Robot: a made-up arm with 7 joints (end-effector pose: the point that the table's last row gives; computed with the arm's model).
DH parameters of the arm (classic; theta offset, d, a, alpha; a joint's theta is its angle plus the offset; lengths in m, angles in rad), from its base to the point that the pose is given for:
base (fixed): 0.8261 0 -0.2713 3.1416
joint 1: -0.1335 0 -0.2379 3.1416
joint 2: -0.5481 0 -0.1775 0
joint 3: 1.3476 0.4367 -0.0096 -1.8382
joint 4: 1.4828 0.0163 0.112 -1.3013
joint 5: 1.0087 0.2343 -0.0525 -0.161
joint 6: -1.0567 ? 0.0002 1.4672
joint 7: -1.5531 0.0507 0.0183 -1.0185
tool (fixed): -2.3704 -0.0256 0 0
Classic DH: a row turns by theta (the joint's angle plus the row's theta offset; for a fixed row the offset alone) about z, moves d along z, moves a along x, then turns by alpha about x.
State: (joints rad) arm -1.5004 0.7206 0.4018 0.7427 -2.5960 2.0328 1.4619
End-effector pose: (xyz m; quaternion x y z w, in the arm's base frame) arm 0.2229 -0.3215 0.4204 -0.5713 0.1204 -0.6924 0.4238
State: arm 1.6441 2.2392 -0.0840 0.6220 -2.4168 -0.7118 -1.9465
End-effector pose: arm -0.3180 -0.3272 0.4375 -0.6861 -0.4010 -0.4905 0.3577
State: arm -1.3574 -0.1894 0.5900 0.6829 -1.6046 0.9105 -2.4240
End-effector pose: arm 0.1420 -0.5676 0.4615 0.4884 -0.1068 -0.6699 0.5489
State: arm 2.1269 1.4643 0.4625 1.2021 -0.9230 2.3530 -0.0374
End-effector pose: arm -0.5518 -0.0667 0.4408 -0.3836 0.5876 -0.6888 0.1820
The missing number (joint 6, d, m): -0.1277
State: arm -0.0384 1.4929 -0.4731 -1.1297 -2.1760 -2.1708 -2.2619
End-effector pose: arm -0.2755 -0.5093 0.2698 -0.3539 -0.3984 0.5636 0.6312
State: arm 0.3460 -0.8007 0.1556 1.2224 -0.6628 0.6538 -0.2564
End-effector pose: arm -0.6568 -0.1834 0.4587 -0.2073 -0.8781 0.1766 0.3935
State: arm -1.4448 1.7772 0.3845 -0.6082 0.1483 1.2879 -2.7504
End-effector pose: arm 0.1773 -0.2357 0.2290 -0.4667 0.6557 -0.3454 0.4827
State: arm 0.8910 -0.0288 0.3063 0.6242 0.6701 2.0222 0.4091
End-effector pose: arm -0.6739 -0.2700 0.3203 -0.0267 0.2581 -0.7837 0.5643
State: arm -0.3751 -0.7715 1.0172 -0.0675 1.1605 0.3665 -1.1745
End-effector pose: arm -0.3919 -0.5291 0.2115 -0.8125 0.2844 0.1600 0.4830
